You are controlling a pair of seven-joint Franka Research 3 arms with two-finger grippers.
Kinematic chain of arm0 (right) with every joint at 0, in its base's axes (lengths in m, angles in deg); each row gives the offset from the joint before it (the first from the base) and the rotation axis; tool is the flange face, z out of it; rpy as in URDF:
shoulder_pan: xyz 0 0 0.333 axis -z
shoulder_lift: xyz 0 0 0 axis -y
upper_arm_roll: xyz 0 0 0.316 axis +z
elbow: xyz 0.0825 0 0 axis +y
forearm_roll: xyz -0.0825 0 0.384 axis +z
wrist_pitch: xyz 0 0 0 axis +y
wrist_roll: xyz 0.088 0 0 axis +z
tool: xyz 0 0 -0.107 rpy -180 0 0
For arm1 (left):
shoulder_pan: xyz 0 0 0.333 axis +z
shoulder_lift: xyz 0 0 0 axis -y
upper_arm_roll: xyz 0 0 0.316 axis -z
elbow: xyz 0.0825 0 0 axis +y
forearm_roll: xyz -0.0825 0 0.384 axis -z
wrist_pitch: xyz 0 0 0 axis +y
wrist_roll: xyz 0.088 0 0 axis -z
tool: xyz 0 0 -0.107 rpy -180 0 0
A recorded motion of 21 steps. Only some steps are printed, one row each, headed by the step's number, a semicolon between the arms.
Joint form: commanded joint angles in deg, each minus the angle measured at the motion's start. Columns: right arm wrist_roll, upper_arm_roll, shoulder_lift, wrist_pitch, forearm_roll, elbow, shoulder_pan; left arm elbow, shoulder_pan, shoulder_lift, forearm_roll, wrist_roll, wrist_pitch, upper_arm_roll.
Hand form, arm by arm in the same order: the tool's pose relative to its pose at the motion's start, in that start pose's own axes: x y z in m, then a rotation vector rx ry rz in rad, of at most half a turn. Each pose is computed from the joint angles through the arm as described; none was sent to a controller.
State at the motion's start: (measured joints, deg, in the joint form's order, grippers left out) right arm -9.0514 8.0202 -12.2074 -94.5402 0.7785 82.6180 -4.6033; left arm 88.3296 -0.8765 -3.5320 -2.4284 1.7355 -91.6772 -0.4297
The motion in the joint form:
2: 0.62 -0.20 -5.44 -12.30 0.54 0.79 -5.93; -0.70 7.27 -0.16 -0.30 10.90 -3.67 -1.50
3: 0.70 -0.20 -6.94 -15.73 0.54 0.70 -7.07; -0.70 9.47 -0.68 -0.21 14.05 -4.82 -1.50
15: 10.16 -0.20 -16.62 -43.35 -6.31 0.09 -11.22; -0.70 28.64 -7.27 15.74 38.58 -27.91 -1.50
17: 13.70 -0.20 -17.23 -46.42 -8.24 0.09 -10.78; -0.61 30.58 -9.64 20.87 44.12 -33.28 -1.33
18: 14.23 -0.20 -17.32 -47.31 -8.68 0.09 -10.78; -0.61 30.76 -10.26 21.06 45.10 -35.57 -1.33
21: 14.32 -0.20 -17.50 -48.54 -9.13 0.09 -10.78; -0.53 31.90 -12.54 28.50 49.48 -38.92 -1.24
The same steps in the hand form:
2: 0.0283 -0.0671 0.0501 0.0406 0.0963 -0.1031; -0.0025 -0.0890 -0.0063 0.0202 0.0642 0.0373
3: 0.0355 -0.0813 0.0613 0.0517 0.1292 -0.1220; -0.0026 -0.1114 -0.0020 0.0244 0.0725 0.0543
15: 0.0832 -0.1383 0.1215 0.0159 0.4658 -0.4007; -0.0142 -0.3106 0.0329 0.0015 0.4296 0.0603
17: 0.0889 -0.1343 0.1223 -0.0196 0.5137 -0.4737; -0.0109 -0.3356 0.0501 0.0008 0.5130 0.0723
18: 0.0897 -0.1348 0.1215 -0.0258 0.5285 -0.4875; -0.0087 -0.3412 0.0529 0.0249 0.5344 0.0761
21: 0.0910 -0.1355 0.1210 -0.0291 0.5476 -0.4941; -0.0050 -0.3573 0.0733 -0.0204 0.6136 0.0549

